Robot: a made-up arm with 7 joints. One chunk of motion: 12 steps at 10 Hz.
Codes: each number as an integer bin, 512 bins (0 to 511) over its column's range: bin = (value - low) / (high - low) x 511, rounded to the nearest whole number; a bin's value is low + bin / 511 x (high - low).
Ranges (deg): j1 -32..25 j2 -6..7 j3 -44..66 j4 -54..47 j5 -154..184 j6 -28..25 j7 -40..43
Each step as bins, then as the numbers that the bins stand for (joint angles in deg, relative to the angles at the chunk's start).
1 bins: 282 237 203 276 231 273 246
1 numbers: -0.54 0.03 -0.30 0.55 -1.21 0.32 -0.04
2 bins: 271 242 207 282 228 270 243
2 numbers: -1.77 0.16 0.56 1.74 -3.19 0.00 -0.53
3 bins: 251 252 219 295 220 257 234
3 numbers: -4.00 0.41 3.14 4.31 -8.48 -1.34 -1.99
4 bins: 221 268 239 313 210 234 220
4 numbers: -7.35 0.82 7.45 7.86 -15.10 -3.73 -4.27
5 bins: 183 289 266 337 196 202 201
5 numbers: -11.59 1.35 13.26 12.61 -24.36 -7.05 -7.35
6 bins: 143 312 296 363 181 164 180
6 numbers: -16.05 1.94 19.72 17.75 -34.28 -10.99 -10.76
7 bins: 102 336 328 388 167 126 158
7 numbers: -20.62 2.55 26.61 22.69 -43.54 -14.93 -14.34
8 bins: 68 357 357 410 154 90 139
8 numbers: -24.41 3.08 32.85 27.04 -52.14 -18.67 -17.42
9 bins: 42 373 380 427 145 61 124
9 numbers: -27.32 3.49 37.80 30.40 -58.09 -21.67 -19.86
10 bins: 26 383 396 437 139 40 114
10 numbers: -29.10 3.74 41.24 32.37 -62.06 -23.85 -21.48
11 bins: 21 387 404 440 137 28 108
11 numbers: -29.66 3.85 42.97 32.97 -63.38 -25.10 -22.46
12 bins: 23 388 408 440 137 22 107
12 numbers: -29.43 3.87 43.83 32.97 -63.38 -25.72 -22.62
